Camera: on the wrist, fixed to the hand. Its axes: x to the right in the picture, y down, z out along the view.
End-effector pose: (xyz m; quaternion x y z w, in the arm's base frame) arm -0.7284 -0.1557 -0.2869 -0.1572 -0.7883 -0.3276 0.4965
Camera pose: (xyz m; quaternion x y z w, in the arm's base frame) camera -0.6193 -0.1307 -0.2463 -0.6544 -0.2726 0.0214 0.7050
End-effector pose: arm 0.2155 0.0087 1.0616 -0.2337 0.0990 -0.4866 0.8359
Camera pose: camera 0.2535 0.0418 0.9538 -0.0752 0.4544 0.2391 0.8548
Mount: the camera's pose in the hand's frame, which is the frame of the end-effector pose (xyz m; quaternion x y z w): -0.0159 0.0955 -0.0692 -0.1079 0.2027 0.7146 0.6608
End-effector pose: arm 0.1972 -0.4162 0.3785 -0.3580 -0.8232 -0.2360 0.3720
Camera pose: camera 0.3084 -0.4077 0.4201 -0.8172 -0.1873 -0.0515 0.5427
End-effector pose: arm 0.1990 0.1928 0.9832 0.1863 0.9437 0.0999 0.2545
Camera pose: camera 0.2046 0.2669 1.0762 -0.7497 -0.5313 -0.3875 0.0744
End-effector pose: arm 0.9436 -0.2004 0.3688 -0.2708 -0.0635 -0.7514 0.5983
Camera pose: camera 1.0120 -0.2420 0.2808 -0.1366 0.3539 -0.1307 0.9160
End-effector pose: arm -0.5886 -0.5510 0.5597 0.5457 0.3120 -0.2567 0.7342
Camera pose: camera -0.5431 -0.4578 0.6181 0.5563 -0.0073 0.4993 0.6642
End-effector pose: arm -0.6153 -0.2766 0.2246 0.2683 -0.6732 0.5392 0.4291
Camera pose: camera -0.6663 -0.1858 0.1670 -0.4594 -0.6078 0.6447 0.0636
